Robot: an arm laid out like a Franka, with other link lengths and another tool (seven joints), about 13 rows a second.
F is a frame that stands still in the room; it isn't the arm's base.
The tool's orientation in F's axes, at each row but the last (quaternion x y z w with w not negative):
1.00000 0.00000 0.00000 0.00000
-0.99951 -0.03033 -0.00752 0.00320
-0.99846 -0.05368 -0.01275 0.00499
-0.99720 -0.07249 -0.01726 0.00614
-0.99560 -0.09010 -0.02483 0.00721
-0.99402 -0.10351 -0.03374 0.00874
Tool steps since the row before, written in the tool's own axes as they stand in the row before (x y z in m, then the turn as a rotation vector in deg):
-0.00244 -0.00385 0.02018 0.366 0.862 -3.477
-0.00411 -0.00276 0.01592 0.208 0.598 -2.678
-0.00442 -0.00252 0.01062 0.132 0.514 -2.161
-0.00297 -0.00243 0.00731 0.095 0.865 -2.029
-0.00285 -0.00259 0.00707 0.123 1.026 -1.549
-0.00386 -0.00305 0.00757 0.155 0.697 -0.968
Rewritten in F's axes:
-0.00244 0.00385 -0.02018 0.366 -0.862 3.477
-0.00403 0.00261 -0.01596 0.204 -0.603 2.677
-0.00440 0.00215 -0.01071 0.132 -0.521 2.159
-0.00304 0.00208 -0.00739 0.151 -0.872 2.023
-0.00293 0.00217 -0.00718 0.231 -1.016 1.543
-0.00390 0.00238 -0.00779 0.232 -0.674 0.969

